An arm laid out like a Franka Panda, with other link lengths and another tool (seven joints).
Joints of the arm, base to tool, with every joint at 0 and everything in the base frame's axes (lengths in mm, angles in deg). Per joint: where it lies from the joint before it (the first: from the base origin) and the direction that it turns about. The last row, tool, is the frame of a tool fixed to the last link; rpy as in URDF.
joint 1: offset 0 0 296.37 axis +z
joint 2: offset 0 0 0 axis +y
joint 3: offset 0 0 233.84 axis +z
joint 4: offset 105.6 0 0 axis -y
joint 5: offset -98.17 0 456.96 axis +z
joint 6: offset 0 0 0 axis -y
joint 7: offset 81.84 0 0 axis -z
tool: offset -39 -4 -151.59 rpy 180 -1.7 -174.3
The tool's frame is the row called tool.
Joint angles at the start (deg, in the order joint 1, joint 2, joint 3, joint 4, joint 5, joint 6, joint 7): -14.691 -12.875 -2.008 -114.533 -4.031 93.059 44.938
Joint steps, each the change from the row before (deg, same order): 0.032 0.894 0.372 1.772 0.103 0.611 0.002; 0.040 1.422 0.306 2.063 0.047 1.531 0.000; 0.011 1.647 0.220 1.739 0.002 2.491 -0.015; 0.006 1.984 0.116 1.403 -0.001 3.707 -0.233; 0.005 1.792 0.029 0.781 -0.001 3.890 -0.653
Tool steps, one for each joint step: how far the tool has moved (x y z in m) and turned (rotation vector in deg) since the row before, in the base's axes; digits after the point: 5 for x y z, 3 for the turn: 0.00868 0.00180 0.00715 -0.421 -1.430 0.398; 0.01244 0.00020 0.00513 -0.631 -2.077 0.416; 0.01418 -0.00137 0.00076 -0.740 -2.470 0.393; 0.01662 -0.00309 -0.00456 -0.842 -2.987 0.587; 0.01453 -0.00360 -0.00790 -0.768 -2.723 0.935
